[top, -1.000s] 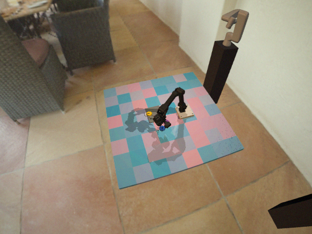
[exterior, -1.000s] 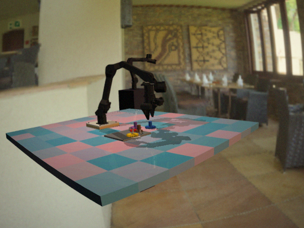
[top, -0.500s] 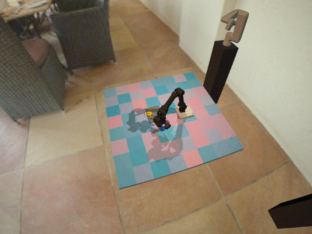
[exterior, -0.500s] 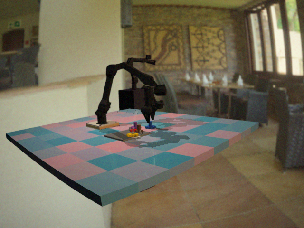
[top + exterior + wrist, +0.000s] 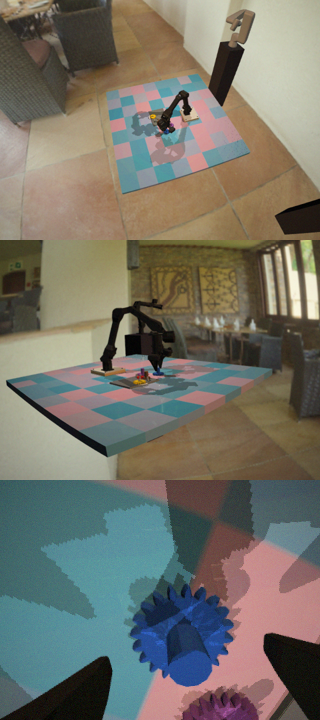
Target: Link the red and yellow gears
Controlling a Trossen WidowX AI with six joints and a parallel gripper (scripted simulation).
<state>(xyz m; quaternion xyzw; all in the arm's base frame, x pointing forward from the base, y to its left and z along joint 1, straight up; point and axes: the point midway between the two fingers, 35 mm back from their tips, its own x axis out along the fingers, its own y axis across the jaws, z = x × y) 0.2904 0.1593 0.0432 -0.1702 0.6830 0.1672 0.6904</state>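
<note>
My gripper tip is 10 mm above the blue gear. Also, from my gripper tip: purple gear: 70 mm behind, 60 mm to the right, 10 mm below; yellow gear: 80 mm ahead, 230 mm to the right, 10 mm below; red gear: 10 mm ahead, 150 mm to the right, 10 mm below.
</note>
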